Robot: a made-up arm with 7 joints. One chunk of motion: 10 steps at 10 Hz.
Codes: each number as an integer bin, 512 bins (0 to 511) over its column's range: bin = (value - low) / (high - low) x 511, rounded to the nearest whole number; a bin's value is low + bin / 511 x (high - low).
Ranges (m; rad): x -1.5..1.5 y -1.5..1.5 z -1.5..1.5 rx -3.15..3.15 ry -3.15..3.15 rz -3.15..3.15
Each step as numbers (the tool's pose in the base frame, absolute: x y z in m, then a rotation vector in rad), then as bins.
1 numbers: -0.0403 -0.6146 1.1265 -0.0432 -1.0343 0.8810
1 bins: 249 151 447 252 172 327
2 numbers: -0.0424 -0.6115 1.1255 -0.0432 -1.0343 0.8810
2 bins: 248 151 447 252 172 327
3 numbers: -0.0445 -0.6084 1.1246 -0.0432 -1.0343 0.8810
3 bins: 248 152 447 252 172 327
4 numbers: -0.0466 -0.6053 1.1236 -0.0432 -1.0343 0.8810
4 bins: 248 152 447 252 172 327
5 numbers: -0.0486 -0.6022 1.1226 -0.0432 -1.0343 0.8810
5 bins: 247 153 447 252 172 327
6 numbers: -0.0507 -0.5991 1.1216 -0.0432 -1.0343 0.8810
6 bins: 247 153 447 252 172 327
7 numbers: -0.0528 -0.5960 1.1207 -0.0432 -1.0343 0.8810
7 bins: 247 154 446 252 172 327
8 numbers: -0.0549 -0.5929 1.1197 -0.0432 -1.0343 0.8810
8 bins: 246 155 446 252 172 327
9 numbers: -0.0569 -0.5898 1.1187 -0.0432 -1.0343 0.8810
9 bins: 246 155 446 252 172 327
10 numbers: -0.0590 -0.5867 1.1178 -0.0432 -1.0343 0.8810
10 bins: 245 156 446 252 172 327
